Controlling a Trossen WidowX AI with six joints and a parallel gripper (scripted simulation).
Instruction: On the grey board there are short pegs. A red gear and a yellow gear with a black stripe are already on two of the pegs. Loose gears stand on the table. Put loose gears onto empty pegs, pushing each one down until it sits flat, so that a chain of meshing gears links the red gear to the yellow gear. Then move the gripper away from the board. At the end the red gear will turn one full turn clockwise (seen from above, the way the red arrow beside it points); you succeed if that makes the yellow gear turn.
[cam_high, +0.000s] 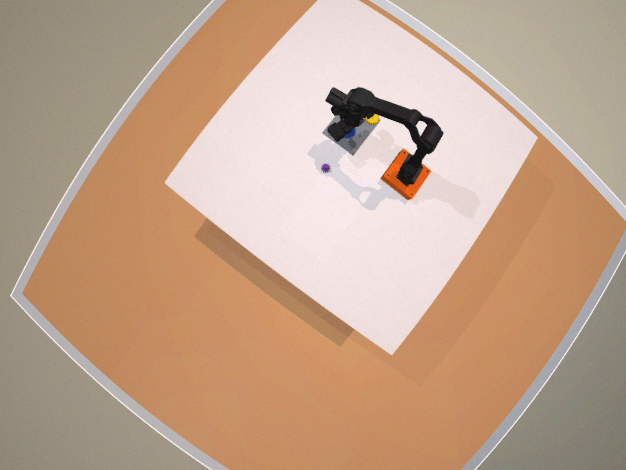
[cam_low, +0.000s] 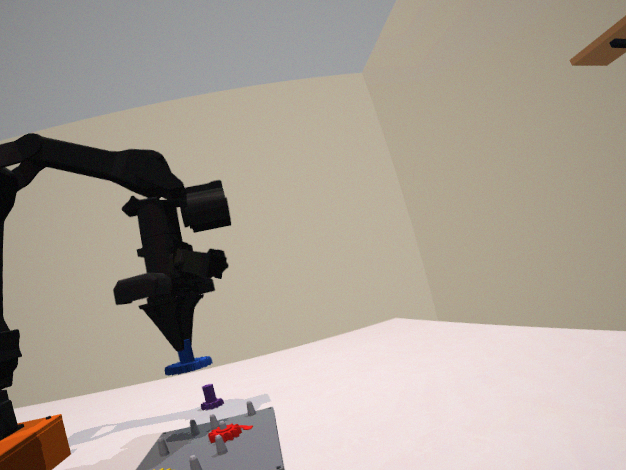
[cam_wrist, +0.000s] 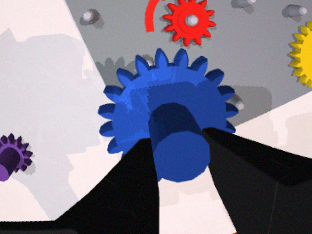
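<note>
Right now the red gear is 30 mm ahead of my gripper tip, 40 mm to the right of it and 110 mm below it. Also, from my gripper tip: purple gear 20 mm behind, 160 mm to the left, 110 mm below; then yellow gear 30 mm behind, 150 mm to the right, 110 mm below; then blue gear 10 mm below.
</note>
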